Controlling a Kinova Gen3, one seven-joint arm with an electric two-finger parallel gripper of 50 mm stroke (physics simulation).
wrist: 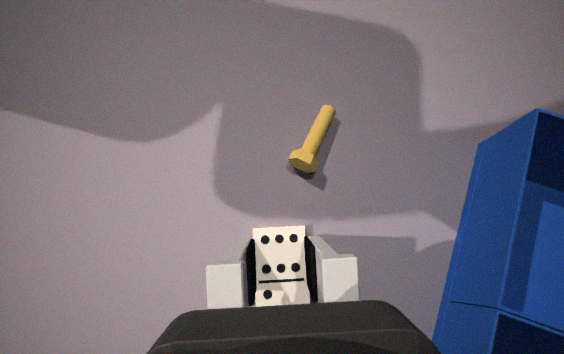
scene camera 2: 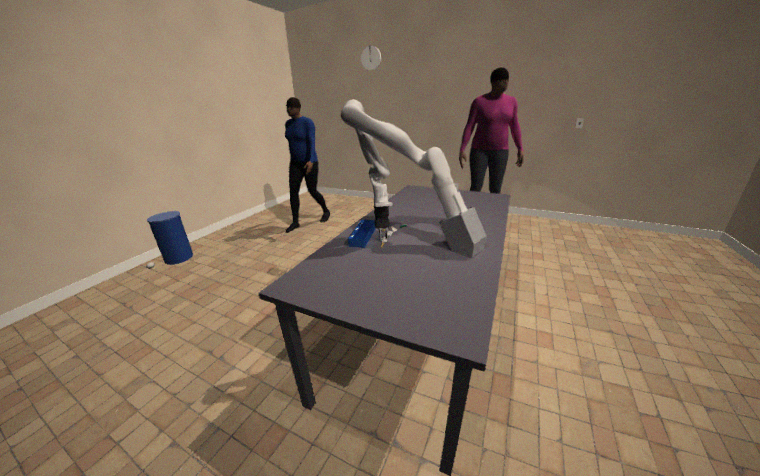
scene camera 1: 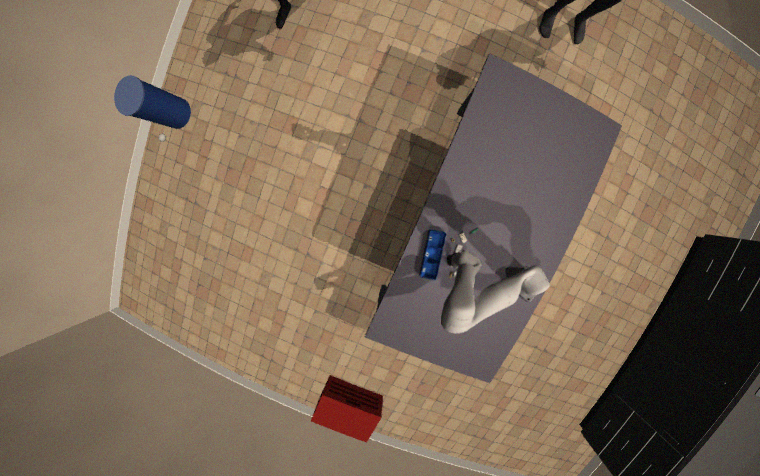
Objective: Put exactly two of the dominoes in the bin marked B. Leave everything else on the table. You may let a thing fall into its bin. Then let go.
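Frame: origin at the arm's base, x ahead, y left, z up, level; centimetres.
Where they show: gripper, fingertip midpoint: (wrist: 280, 260) (scene camera 2: 384, 240); arm's base at its link origin: (scene camera 2: 456, 214).
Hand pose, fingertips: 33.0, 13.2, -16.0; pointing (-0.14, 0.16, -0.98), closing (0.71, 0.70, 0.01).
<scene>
Things, the pixels of their centre, and the offset from my fingertips, as dx, dy, dz. Level surfaces: height alone.
- white domino at the middle of its body: (wrist: 281, 280) +0.7, -0.7, +0.1
- blue three-compartment bin tray at the middle of its body: (scene camera 1: 432, 254) (scene camera 2: 363, 232) +12.5, +1.4, +2.1
- yellow bolt at the middle of its body: (wrist: 315, 136) (scene camera 2: 382, 245) -2.8, +5.9, +0.3
- table at its surface level: dz -0.3
- small green object at the middle of its body: (scene camera 1: 474, 230) (scene camera 2: 403, 226) +0.4, -21.0, +0.3
- tiny yellowish object at the middle of its body: (scene camera 1: 453, 240) +7.2, -10.5, +0.2
My gripper (scene camera 2: 383, 236) (wrist: 280, 260) is shut on a white domino (wrist: 280, 254) with black pips; six pips show on its far half, and its near end is hidden by the gripper body. The fingers are low at the table, and the domino looks flat. In scene camera 1 the arm hides the fingertips. Two more white pieces that look like dominoes, one (scene camera 1: 462, 237) and another (scene camera 1: 458, 248), lie beyond the gripper. The blue three-compartment bin tray (scene camera 1: 441, 255) (scene camera 2: 357, 242) (wrist: 477, 225) stands beside the gripper. Its small marks are unreadable, so I cannot tell which compartment is B.
A yellow bolt (scene camera 2: 382, 244) (wrist: 316, 135) lies on the table (scene camera 1: 538, 140) (scene camera 2: 426, 291) near the gripper. A small green object (scene camera 1: 473, 230) (scene camera 2: 403, 225) lies past the white pieces. A tiny yellowish object (scene camera 1: 452, 239) lies near the tray. Two people stand beyond the table.
</scene>
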